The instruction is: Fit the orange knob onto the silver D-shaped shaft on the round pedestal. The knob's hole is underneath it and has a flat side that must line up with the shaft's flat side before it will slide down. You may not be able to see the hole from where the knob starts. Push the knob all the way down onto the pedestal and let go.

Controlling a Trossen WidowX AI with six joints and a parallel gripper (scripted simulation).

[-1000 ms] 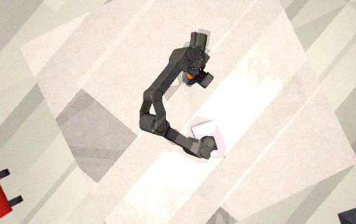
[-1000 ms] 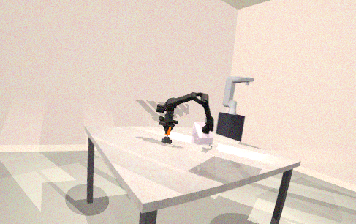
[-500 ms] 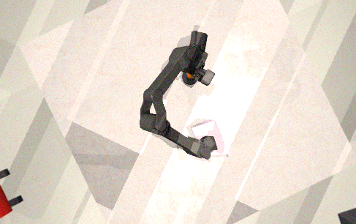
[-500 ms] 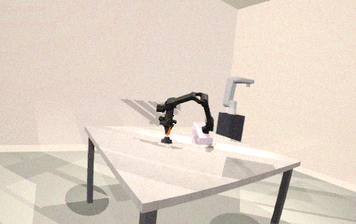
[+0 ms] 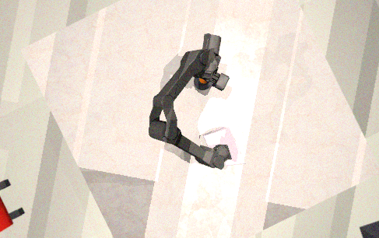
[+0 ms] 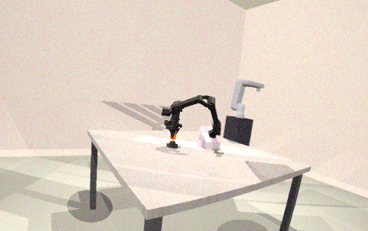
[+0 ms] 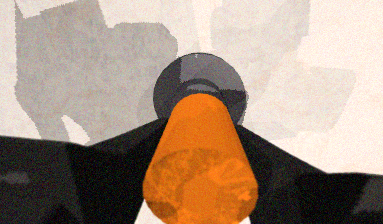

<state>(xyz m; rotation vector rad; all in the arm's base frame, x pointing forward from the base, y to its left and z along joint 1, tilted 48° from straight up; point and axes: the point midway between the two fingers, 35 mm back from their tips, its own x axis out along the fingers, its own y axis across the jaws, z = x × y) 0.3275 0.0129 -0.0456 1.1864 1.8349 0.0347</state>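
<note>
Right now the orange knob is 3 cm above my gripper tip. Round my gripper tip: dark round pedestal (4 cm below).
</note>
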